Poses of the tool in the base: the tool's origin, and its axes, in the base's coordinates. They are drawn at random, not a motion.
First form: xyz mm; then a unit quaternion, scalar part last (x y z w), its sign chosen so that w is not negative.
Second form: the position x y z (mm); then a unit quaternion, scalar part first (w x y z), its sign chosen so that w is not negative. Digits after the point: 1 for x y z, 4 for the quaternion.
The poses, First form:
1: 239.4, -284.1, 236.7, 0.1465, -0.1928, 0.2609, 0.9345
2: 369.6, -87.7, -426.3, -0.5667, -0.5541, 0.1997, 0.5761
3: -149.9, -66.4, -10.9, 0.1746, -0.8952, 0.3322, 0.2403
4: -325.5, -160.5, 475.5, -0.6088, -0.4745, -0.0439, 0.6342
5: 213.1, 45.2, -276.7, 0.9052, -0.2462, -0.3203, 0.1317
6: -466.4, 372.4, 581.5, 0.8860, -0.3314, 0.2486, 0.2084
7: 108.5, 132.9, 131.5, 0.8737, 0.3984, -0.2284, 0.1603
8: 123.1, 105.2, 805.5, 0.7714, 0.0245, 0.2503, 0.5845
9: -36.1, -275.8, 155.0, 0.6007, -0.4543, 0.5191, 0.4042
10: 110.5, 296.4, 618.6, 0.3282, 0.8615, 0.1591, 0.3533
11: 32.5, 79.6, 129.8, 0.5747, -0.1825, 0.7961, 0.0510
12: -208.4, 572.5, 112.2, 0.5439, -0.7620, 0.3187, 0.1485
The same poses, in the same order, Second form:
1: 239.4, -284.1, 236.7, 0.9345, 0.1465, -0.1928, 0.2609
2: 369.6, -87.7, -426.3, 0.5761, -0.5667, -0.5541, 0.1997
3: -149.9, -66.4, -10.9, 0.2403, 0.1746, -0.8952, 0.3322
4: -325.5, -160.5, 475.5, 0.6342, -0.6088, -0.4745, -0.0439
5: 213.1, 45.2, -276.7, 0.1317, 0.9052, -0.2462, -0.3203
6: -466.4, 372.4, 581.5, 0.2084, 0.8860, -0.3314, 0.2486
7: 108.5, 132.9, 131.5, 0.1603, 0.8737, 0.3984, -0.2284
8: 123.1, 105.2, 805.5, 0.5845, 0.7714, 0.0245, 0.2503
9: -36.1, -275.8, 155.0, 0.4042, 0.6007, -0.4543, 0.5191
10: 110.5, 296.4, 618.6, 0.3533, 0.3282, 0.8615, 0.1591
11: 32.5, 79.6, 129.8, 0.0510, 0.5747, -0.1825, 0.7961
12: -208.4, 572.5, 112.2, 0.1485, 0.5439, -0.7620, 0.3187
